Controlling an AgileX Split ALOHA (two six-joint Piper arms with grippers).
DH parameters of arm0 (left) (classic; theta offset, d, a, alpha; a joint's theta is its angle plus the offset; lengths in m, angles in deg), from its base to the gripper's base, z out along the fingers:
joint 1: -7.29 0.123 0 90
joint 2: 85.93 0 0.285 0
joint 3: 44.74 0 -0.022 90
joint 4: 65.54 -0.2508 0 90
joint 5: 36.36 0 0.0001 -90
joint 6: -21.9 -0.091 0 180
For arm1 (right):
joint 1: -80.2 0.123 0 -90
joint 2: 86.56 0 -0.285 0
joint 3: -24.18 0 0.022 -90
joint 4: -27.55 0.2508 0 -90
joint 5: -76.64 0 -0.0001 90
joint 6: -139.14 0.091 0 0
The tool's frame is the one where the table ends.
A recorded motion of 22 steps. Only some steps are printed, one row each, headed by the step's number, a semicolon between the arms.
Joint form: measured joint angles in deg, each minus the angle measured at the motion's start. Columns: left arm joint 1, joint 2, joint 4, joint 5, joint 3, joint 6; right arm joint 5, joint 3, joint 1, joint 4, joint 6, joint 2.
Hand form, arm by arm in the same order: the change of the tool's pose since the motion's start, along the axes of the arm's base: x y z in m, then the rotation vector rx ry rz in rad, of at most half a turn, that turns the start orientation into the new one. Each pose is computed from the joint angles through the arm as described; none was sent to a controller.
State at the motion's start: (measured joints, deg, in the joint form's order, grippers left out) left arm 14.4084 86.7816 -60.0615 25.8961 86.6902 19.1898; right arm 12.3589 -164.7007 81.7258 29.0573 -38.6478 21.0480
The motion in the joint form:
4: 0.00 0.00 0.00 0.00 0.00 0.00; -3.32 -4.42 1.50 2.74 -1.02 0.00
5: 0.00 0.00 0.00 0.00 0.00 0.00; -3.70 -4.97 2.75 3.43 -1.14 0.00
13: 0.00 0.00 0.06 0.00 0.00 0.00; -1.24 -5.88 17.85 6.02 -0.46 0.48
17: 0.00 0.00 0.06 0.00 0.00 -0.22; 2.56 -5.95 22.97 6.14 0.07 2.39
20: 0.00 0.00 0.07 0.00 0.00 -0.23; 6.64 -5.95 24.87 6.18 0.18 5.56
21: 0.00 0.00 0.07 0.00 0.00 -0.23; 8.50 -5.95 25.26 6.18 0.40 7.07
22: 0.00 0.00 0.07 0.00 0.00 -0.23; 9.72 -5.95 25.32 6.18 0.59 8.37
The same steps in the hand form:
4: 0.0000 0.0000 0.0000 0.0000 0.0000 0.0000; 0.0015 0.0137 0.0201 0.0432 -0.0184 0.0406
5: 0.0000 0.0000 0.0000 0.0000 0.0000 0.0000; 0.0010 0.0227 0.0227 0.0550 -0.0205 0.0640
13: 0.0000 -0.0001 0.0000 -0.0009 -0.0001 -0.0006; -0.0156 0.1221 0.0258 0.1141 -0.0536 0.3094
17: 0.0000 -0.0001 0.0000 0.0025 0.0000 -0.0024; -0.0179 0.1575 0.0158 0.1284 -0.0803 0.3825
20: 0.0000 -0.0001 0.0000 0.0025 0.0000 -0.0026; -0.0096 0.1754 -0.0034 0.1335 -0.0935 0.4050
21: 0.0000 -0.0001 0.0000 0.0025 0.0000 -0.0026; -0.0046 0.1808 -0.0128 0.1357 -0.0986 0.4042
22: 0.0000 -0.0001 0.0000 0.0025 0.0000 -0.0026; -0.0001 0.1833 -0.0213 0.1358 -0.0968 0.3993

